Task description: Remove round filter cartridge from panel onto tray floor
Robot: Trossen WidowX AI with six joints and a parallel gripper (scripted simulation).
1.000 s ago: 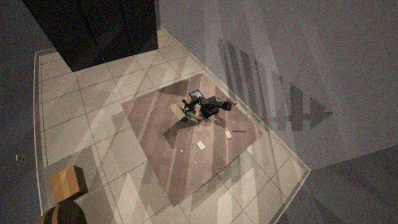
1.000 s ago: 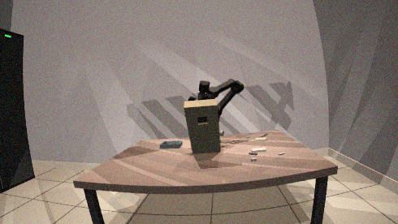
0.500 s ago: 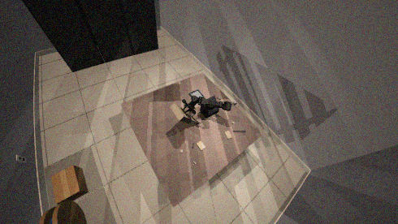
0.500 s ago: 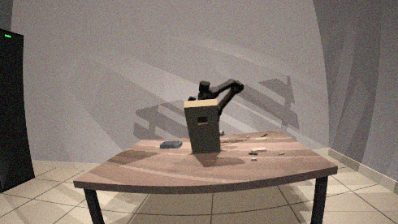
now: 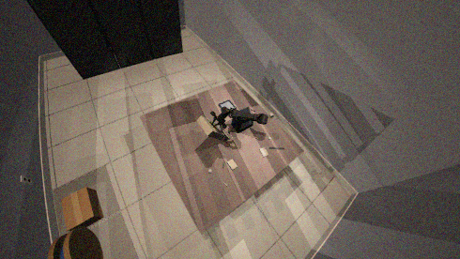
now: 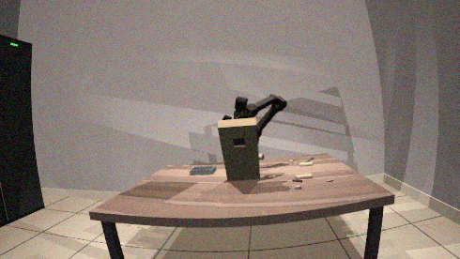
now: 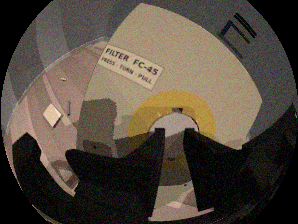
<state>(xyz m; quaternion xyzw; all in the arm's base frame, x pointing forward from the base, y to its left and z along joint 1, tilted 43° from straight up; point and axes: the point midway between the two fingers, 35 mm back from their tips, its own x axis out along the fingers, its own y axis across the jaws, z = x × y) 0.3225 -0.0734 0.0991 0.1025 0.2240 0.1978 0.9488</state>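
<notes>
My gripper tip is 1 cm short of the round filter cartridge and 1 cm above it. Round my gripper tip: service panel box 4 cm behind, 8 cm below; grey tray 40 cm behind, 30 cm to the right, 25 cm below.
</notes>
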